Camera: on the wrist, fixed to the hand. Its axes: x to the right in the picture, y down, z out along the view.
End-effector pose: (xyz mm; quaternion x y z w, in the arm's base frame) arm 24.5 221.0 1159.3 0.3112 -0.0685 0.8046 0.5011
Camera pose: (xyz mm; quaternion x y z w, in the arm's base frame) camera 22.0 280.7 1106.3 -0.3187 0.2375 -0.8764 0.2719
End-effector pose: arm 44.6 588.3 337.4 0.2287 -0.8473 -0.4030 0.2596
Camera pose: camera 81.8 518.5 348.3 -0.4646 -0.8194 -0.0232 0.3351
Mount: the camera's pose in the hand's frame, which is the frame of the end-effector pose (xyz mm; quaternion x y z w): 16.2 -37.7 -68.5 0.1133 -0.1213 0.7100 0.6843
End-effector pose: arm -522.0 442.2 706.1 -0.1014 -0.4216 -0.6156 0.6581
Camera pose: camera -528.1 377.4 659.8 -0.3688 -0.3661 0.1061 0.8478
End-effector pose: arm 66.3 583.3 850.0 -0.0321 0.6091 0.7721 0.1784
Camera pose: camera 51.5 529.2 793.1 -0.5244 -0.5055 -0.5899 0.3486
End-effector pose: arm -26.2 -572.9 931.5 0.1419 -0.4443 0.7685 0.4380
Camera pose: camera 6.3 -500.4 923.7 0.0755 0.3709 -0.8700 0.3159
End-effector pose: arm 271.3 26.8 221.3 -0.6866 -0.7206 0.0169 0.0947
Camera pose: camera 244.4 33.5 296.2 -0.9688 -0.0152 0.2437 0.0432
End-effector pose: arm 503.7 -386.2 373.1 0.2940 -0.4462 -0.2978 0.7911
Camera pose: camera 563.1 -408.9 324.8 -0.0621 -0.6438 0.3728 0.6654
